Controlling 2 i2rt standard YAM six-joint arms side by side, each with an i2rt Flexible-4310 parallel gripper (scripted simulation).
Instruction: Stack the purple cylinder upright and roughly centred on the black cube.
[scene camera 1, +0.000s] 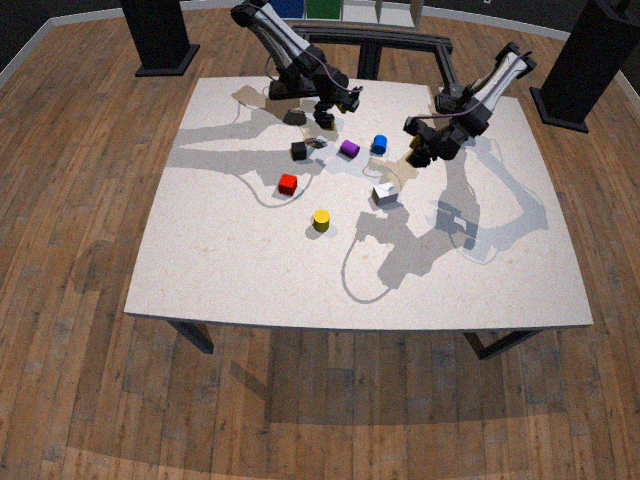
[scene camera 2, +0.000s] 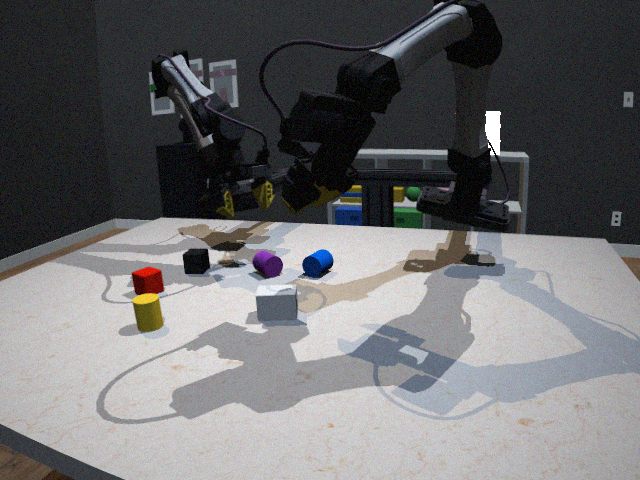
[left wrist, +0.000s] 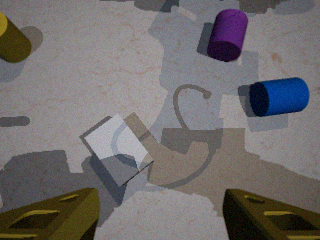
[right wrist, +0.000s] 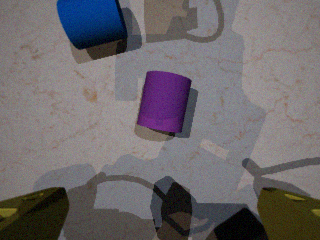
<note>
In view: the left gripper (scene camera 2: 303, 208), the right gripper (scene camera 2: 249, 213), a purple cylinder (right wrist: 165, 95) and a blue cylinder (left wrist: 281, 96).
The purple cylinder shows as well in the left wrist view (left wrist: 226, 41). The left gripper is seen too in scene camera 1 (scene camera 1: 408, 153) and in the left wrist view (left wrist: 161, 198). The right gripper shows as well in scene camera 1 (scene camera 1: 338, 121) and in the right wrist view (right wrist: 162, 196).
</note>
